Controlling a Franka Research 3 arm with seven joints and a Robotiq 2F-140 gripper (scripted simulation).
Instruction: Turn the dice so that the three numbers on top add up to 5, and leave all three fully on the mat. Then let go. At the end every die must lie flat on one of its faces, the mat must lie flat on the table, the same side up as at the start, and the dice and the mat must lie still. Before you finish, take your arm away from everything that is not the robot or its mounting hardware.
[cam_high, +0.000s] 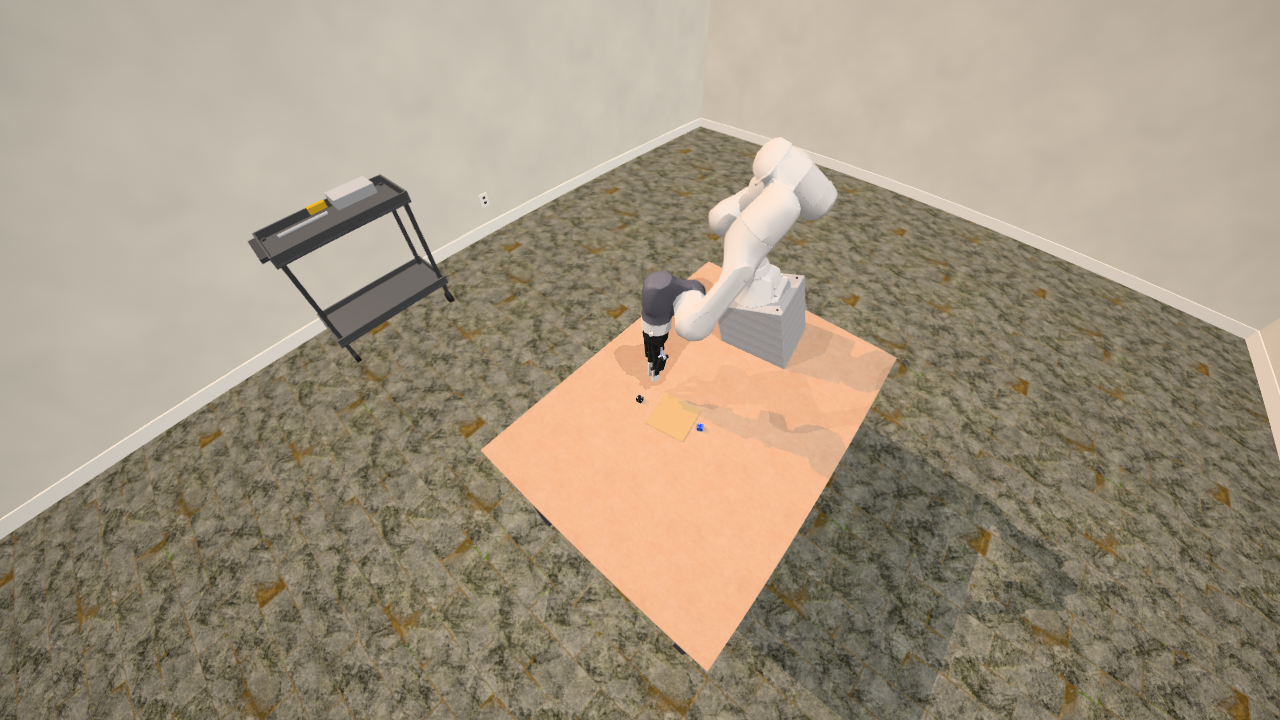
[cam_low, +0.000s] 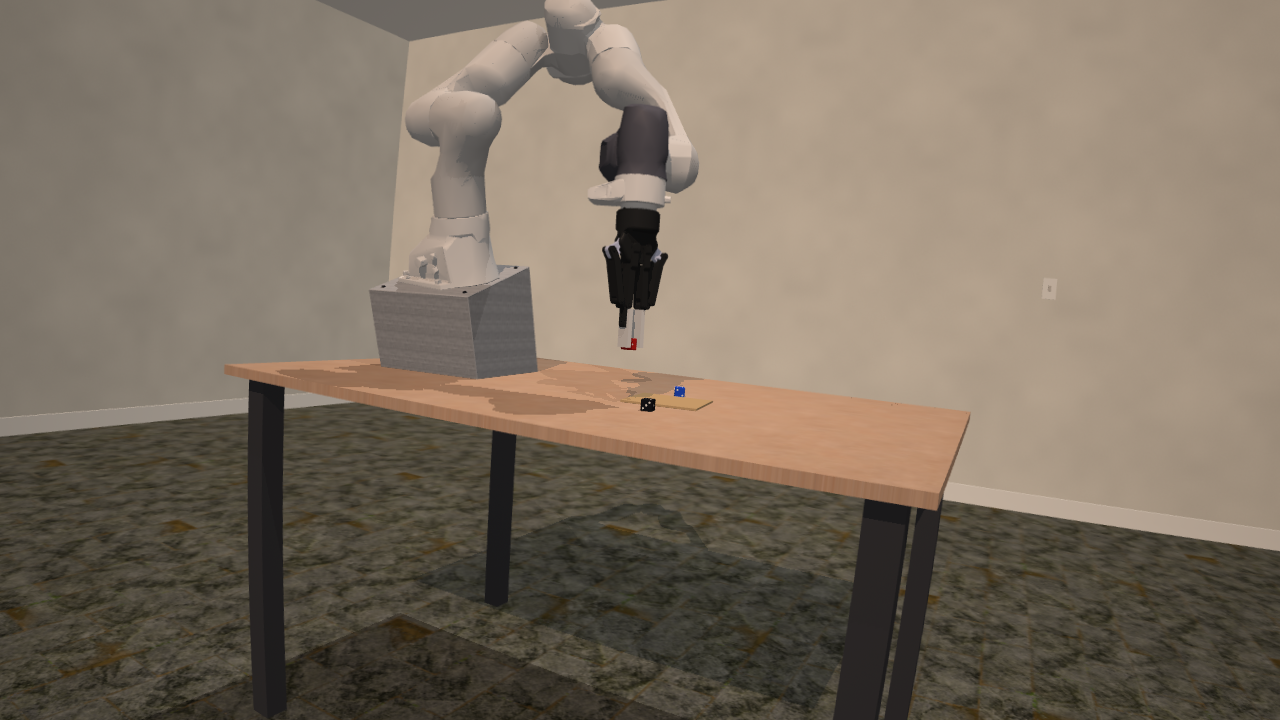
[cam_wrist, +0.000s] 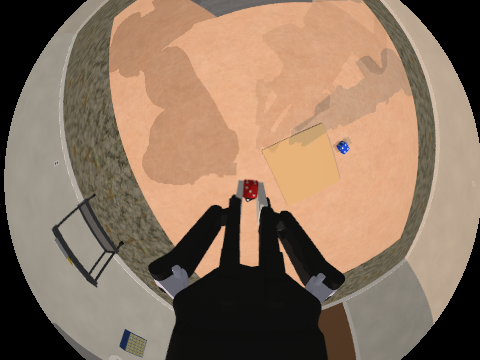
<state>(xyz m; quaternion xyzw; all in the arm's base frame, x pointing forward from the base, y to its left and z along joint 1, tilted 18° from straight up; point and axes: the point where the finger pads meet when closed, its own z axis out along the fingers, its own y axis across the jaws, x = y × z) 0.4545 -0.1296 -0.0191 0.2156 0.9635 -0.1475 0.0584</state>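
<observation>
The blue die lies 21 cm to the left of my hand, 12 cm below it and 2 cm ahead of it. Also, from my hand: black die: 12 cm below, 5 cm ahead, 2 cm to the right; tan mat: 13 cm below, 11 cm to the left, 3 cm ahead; red die: 3 cm below.
</observation>
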